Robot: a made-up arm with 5 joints.
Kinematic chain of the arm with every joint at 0, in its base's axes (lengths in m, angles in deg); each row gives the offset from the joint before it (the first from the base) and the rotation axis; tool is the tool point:
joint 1: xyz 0 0 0.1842 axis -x
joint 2: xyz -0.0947 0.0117 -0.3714 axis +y
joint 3: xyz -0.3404 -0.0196 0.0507 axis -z
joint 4: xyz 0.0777 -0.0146 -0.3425 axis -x
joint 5: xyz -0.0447 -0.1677 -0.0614 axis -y
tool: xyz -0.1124 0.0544 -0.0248
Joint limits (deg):
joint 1: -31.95..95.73
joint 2: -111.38..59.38
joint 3: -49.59..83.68
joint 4: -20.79..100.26
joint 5: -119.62..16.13
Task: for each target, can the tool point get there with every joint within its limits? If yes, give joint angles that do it. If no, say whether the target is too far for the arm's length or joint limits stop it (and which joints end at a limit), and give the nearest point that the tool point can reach.
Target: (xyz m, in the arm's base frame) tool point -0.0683 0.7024 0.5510
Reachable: no: joint limits stop it (at a limit: joint 1, joint 2, joint 4, joint 5) | nearest point -0.4260 0.1622 0.0701 | short by 0.807 m
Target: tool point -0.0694 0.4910 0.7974
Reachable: no: joint limits stop it (at a limit: joint 1, joint 2, joint 5) | nearest point -0.4457 -0.0963 0.3259 | short by 0.842 m
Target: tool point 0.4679 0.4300 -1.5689
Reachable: no: too far | nearest point 0.1370 0.2292 -0.7500 | short by 0.906 m
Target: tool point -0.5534 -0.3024 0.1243
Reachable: yes | joints 58.50 34.01 2.61 83.09 -5.60
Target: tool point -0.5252 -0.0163 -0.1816
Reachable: yes | joints 3.47 24.99 43.56 73.78 -58.31
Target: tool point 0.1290 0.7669 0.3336
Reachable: no: joint limits stop it (at a limit: joint 1, joint 2, joint 4, joint 5) | nearest point 0.1921 0.3691 -0.2759 | short by 0.731 m
